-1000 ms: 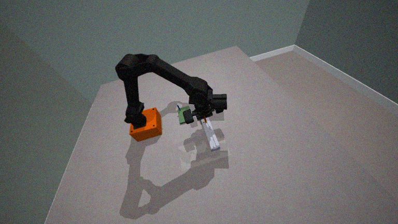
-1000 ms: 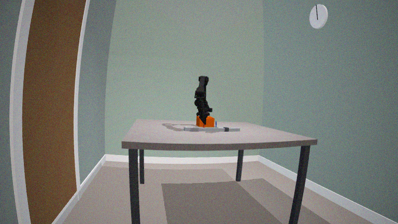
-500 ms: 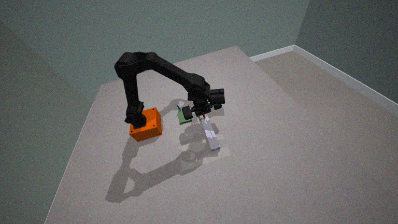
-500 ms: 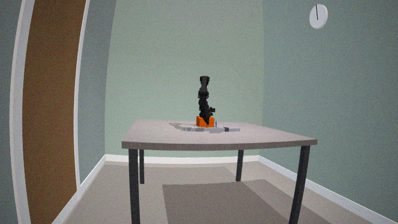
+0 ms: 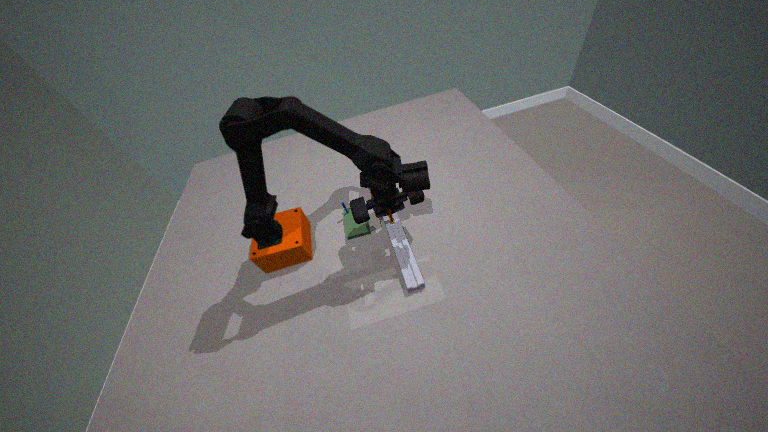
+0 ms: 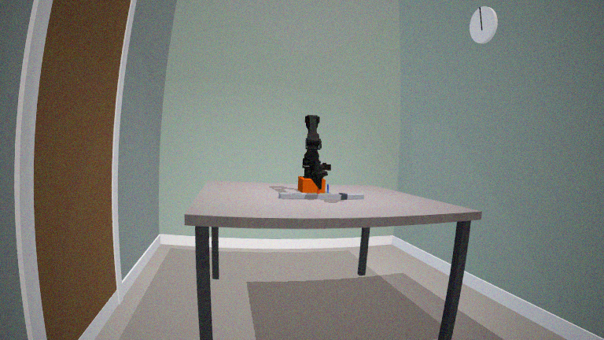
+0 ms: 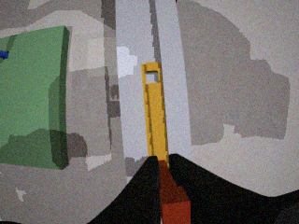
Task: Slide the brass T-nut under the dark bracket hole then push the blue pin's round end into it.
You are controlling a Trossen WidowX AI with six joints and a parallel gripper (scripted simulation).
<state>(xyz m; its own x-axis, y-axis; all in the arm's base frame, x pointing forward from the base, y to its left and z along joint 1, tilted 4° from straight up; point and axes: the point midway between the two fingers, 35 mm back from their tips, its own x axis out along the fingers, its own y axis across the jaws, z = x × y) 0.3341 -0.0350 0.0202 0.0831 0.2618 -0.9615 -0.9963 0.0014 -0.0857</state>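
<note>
Now: gripper tip 12 cm past the blue pin, 8 cm to the right of it and 2 cm above it. From my gripper tip the other things lie so: green tray (11 cm behind, 7 cm to the left, 4 cm below).
</note>
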